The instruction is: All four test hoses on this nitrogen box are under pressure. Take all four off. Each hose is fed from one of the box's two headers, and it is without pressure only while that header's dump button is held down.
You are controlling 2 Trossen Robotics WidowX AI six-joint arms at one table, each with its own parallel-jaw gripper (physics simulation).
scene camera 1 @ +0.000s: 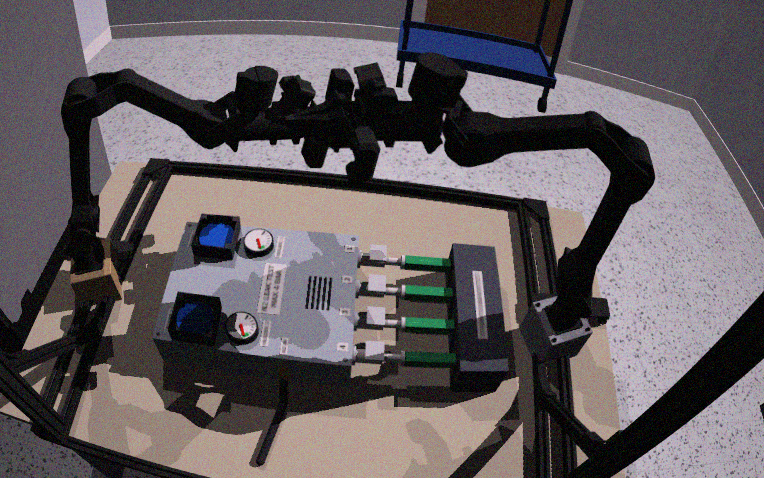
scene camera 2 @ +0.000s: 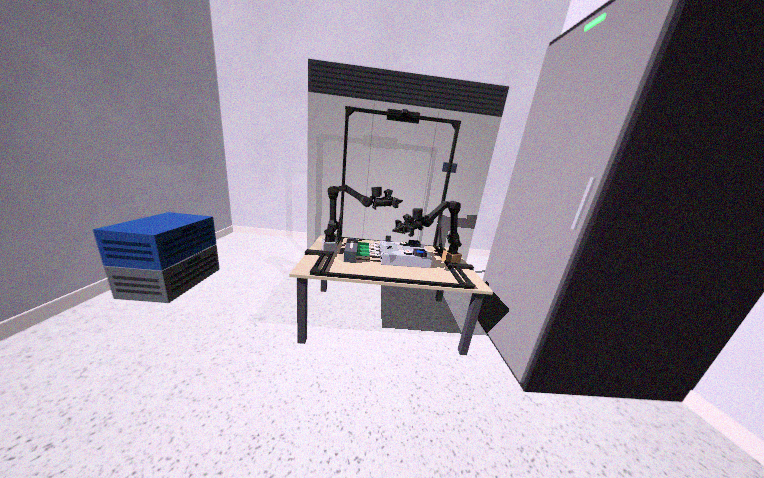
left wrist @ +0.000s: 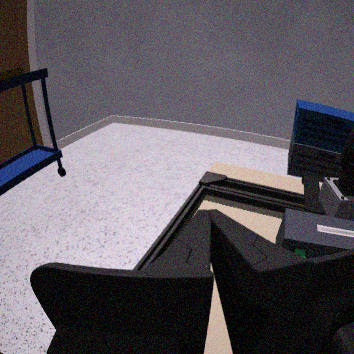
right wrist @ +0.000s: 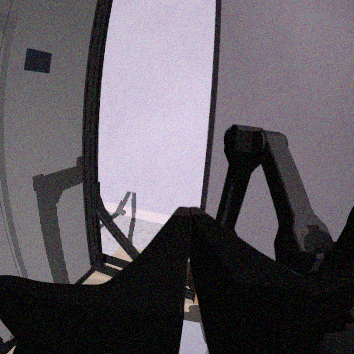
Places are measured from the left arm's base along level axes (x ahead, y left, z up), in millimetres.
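Pixels of known places: left gripper, fingertip midpoint: [scene camera 2: 392, 230] [left wrist: 206, 218]; right gripper, fingertip midpoint: [scene camera 1: 284, 121] [scene camera 2: 402, 200] [right wrist: 186, 216]; left arm's base at its link origin: [scene camera 1: 90, 260] [scene camera 2: 452, 252]; right arm's base at its link origin: [scene camera 1: 563, 317] [scene camera 2: 329, 240] [left wrist: 346, 187].
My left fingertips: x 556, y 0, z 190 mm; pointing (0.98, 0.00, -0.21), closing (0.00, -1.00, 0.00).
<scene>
Ahead of a thing's pixels: the offset from my left fingertips to its top centre. "*": to the spot under its first point. Level surfaces: height alone.
The grey nitrogen box [scene camera 1: 233, 287] [scene camera 2: 406, 259] lies on the table. Its upper blue dump button {dx -267, dy -28, dz -178 mm} [scene camera 1: 216, 235] and lower one {* dx -340, dy -199, dz -177 mm} [scene camera 1: 194, 316] sit in black housings, each beside a gauge. Four green hoses [scene camera 1: 427, 262] [scene camera 1: 428, 291] [scene camera 1: 428, 323] [scene camera 1: 429, 357] run between the box's right-side fittings and a dark block {* dx +99, dy -389, dz -194 mm} [scene camera 1: 477, 349]; all look joined to the fittings. My left gripper [scene camera 2: 396, 228] [left wrist: 206, 218] and my right gripper [scene camera 2: 400, 201] [right wrist: 186, 216] are both shut and empty, raised beyond the box's far side. They overlap in scene camera 1, where their fingertips blend together.
A black frame [scene camera 1: 338, 174] borders the work area on the wooden table {dz -274 mm} [scene camera 2: 360, 272]. A black lever {* dx -270, dy -402, dz -261 mm} [scene camera 1: 269, 431] sticks out at the box's near side. A blue cart [scene camera 1: 467, 49] stands on the floor behind. The two forearms cross close together above the frame's far rail.
</scene>
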